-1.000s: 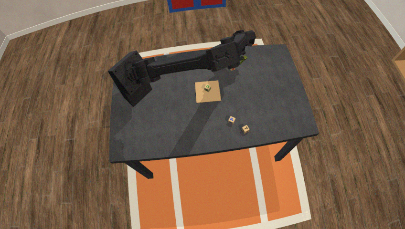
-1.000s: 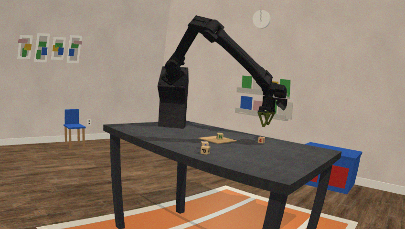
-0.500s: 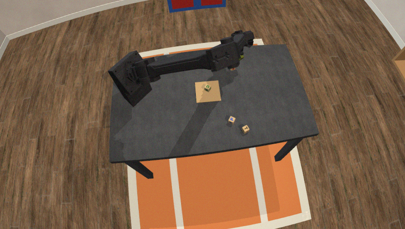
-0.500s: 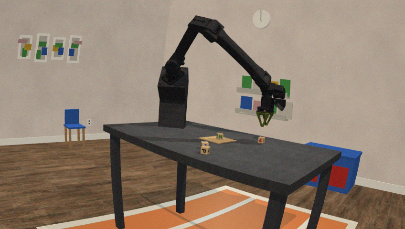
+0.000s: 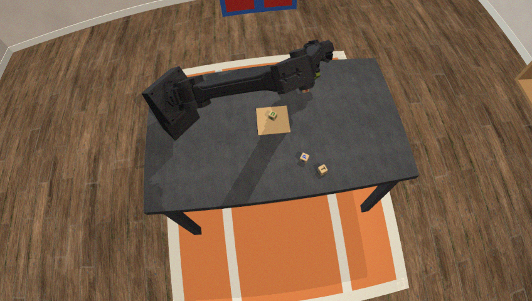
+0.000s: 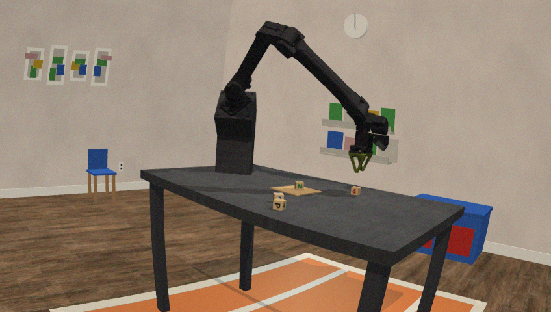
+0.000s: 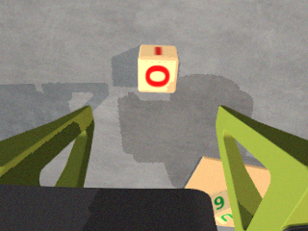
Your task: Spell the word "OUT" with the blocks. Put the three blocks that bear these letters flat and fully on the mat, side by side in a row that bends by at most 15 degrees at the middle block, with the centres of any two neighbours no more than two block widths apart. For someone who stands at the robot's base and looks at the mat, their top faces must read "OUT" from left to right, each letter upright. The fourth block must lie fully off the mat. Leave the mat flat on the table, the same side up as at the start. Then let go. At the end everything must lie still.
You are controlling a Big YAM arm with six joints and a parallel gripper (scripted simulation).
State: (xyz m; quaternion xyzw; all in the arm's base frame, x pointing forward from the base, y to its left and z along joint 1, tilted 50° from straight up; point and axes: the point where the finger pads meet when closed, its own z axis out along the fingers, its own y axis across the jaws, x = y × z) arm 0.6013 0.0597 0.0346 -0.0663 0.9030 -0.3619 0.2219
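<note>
My hand is 1 cm past the O block and 8 cm above it. The rest, counted from my hand: green-lettered block 21 cm behind, 8 cm to the right, 8 cm below; P block 17 cm behind, 32 cm to the right, 8 cm below; tan mat 22 cm behind, 10 cm to the right, 10 cm below.
</note>
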